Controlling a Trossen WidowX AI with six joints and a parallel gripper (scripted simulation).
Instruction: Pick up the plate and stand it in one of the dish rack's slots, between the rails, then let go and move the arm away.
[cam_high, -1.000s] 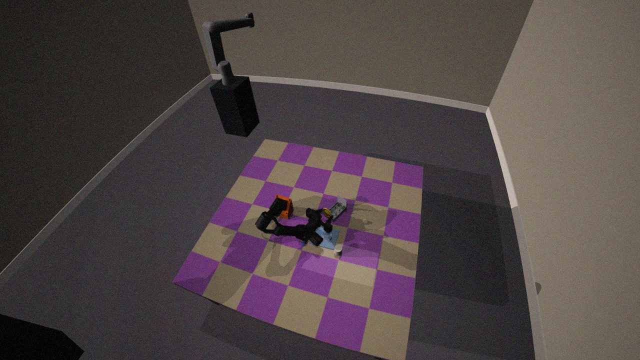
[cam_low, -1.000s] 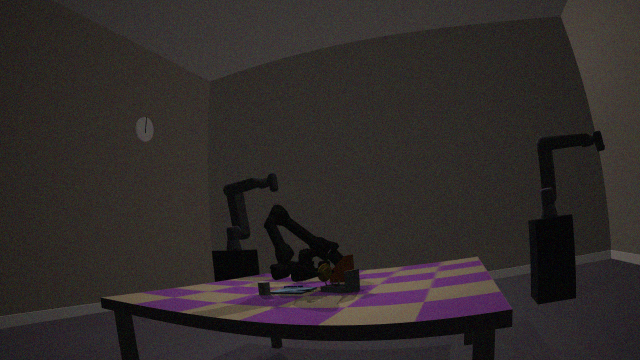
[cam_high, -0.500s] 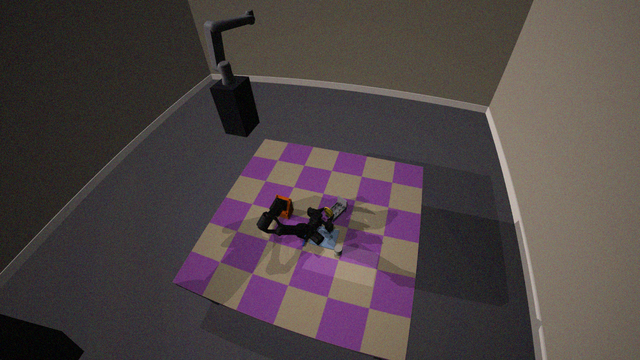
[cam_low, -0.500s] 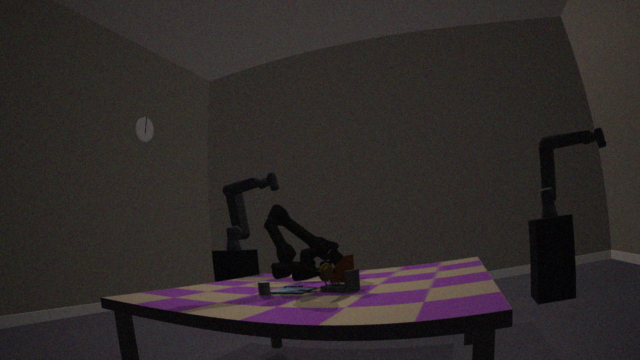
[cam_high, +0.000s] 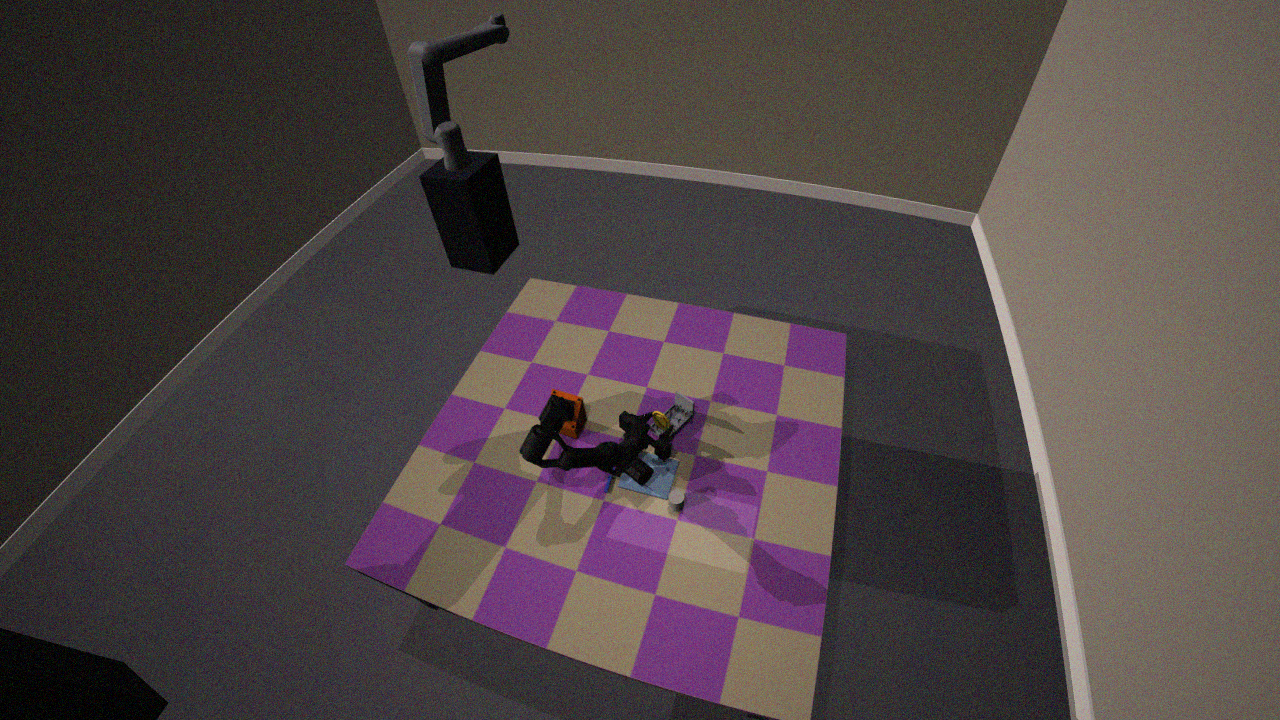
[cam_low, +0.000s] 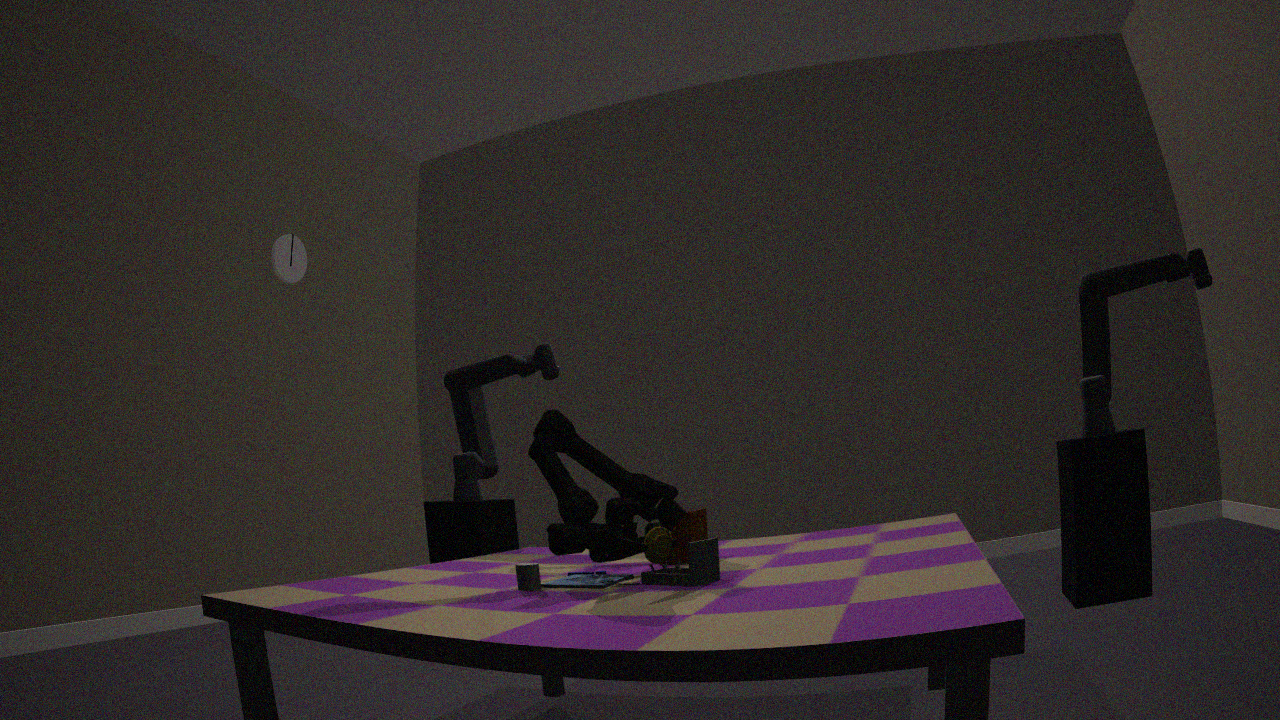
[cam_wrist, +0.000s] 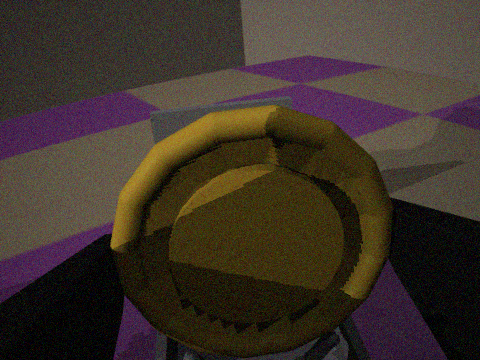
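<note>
Now: the grey dish rack 20 mm ahead of my gripper tip, 40 mm to the left of it and 50 mm below it. Also, from my gripper tip: yellow plate (10 mm to the right); then blue mat (160 mm to the right, 70 mm below); then blue utensil (100 mm behind, 200 mm to the right, 70 mm below).
</note>
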